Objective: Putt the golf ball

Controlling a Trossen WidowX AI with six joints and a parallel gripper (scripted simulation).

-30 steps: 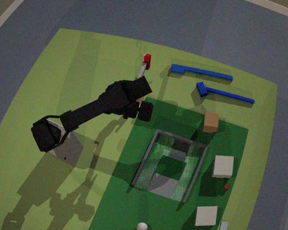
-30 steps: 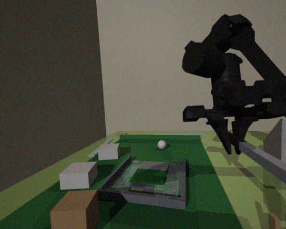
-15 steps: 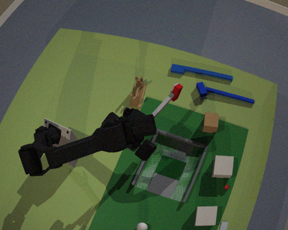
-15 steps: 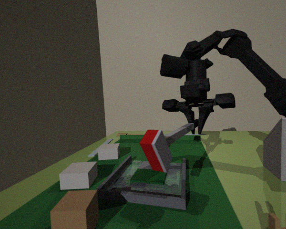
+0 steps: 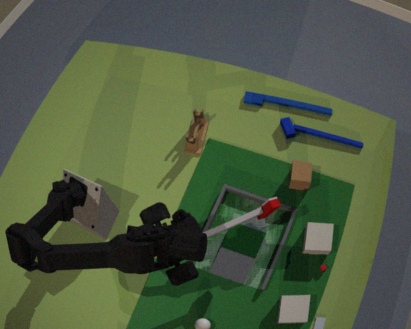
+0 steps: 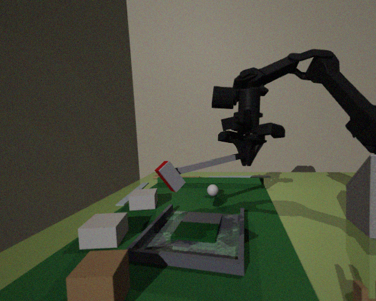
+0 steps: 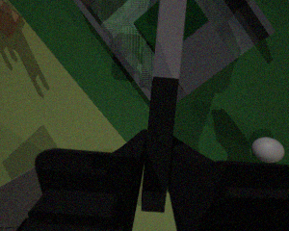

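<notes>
My gripper tip is 9 cm to the right of the red putter, 7 cm short of it and 2 cm below it. Also, from my gripper tip: white golf ball (15 cm to the right, 13 cm ahead, 12 cm below); then wooden stand (36 cm to the left, 16 cm behind, 11 cm below); then small red cube (36 cm ahead, 13 cm to the left, 13 cm below).
</notes>
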